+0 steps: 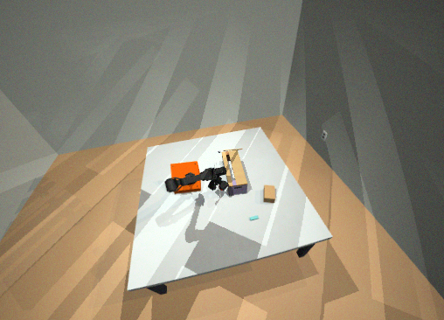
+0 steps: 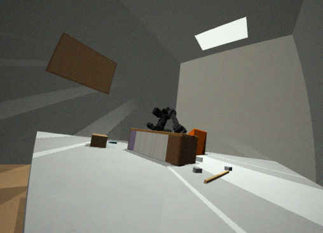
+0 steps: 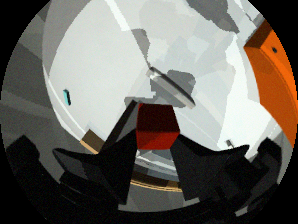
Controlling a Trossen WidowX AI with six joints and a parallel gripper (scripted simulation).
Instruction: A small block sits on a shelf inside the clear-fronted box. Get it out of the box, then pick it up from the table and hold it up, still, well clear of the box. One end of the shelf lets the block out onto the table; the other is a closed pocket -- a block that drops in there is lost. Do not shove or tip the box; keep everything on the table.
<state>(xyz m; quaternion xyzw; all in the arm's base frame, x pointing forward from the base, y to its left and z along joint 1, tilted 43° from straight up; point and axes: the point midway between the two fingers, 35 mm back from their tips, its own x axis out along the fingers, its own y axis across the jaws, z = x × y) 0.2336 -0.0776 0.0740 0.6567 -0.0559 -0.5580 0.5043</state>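
My gripper tip is 10 mm past the red block, 10 mm to the left of it and 10 mm below it. Round my gripper tip: brown block 340 mm ahead, 90 mm to the right, 50 mm below; then box 70 mm ahead, 150 mm to the left, 10 mm below; then teal piece 180 mm ahead, 260 mm to the right, 70 mm below.
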